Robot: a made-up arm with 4 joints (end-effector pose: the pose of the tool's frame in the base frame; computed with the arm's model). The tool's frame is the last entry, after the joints.
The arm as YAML. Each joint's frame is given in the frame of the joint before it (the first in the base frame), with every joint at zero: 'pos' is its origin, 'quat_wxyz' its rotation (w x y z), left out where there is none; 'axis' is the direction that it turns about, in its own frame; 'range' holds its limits. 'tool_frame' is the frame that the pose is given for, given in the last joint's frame.
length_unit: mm
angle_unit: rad
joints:
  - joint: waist
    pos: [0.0, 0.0, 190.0]
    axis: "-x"
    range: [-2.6, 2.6]
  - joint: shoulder
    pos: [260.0, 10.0, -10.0]
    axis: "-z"
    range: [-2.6, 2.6]
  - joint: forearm
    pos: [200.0, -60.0, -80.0]
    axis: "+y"
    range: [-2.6, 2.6]
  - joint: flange
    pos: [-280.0, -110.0, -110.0]
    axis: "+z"
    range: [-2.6, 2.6]
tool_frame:
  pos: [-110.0, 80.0, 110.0]
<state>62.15 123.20 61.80 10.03</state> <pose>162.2 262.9 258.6 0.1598 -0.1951 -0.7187 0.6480</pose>
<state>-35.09 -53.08 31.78 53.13</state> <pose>338.7 -264.6 158.0 0.1742 0.0292 0.8159 0.5505</pose>
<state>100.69 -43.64 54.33 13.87</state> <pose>315.3 254.4 245.0 -0.6754 0.6111 -0.0666 0.4075</pose>
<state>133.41 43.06 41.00 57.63</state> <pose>31.7 181.9 125.2 -0.7467 0.1975 -0.1583 0.6151</pose>
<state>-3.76 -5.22 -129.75 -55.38</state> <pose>638.4 30.2 -111.4 0.4692 -0.7754 -0.2055 0.3694</pose>
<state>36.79 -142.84 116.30 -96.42</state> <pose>76.2 236.7 111.3 -0.8537 -0.3329 0.3299 0.2272</pose>
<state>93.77 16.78 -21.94 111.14</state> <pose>84.8 -190.7 455.1 -0.6040 0.4686 0.5531 0.3312</pose>
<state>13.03 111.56 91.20 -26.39</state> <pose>137.9 -103.3 473.5 0.4519 0.4485 -0.7086 0.3043</pose>
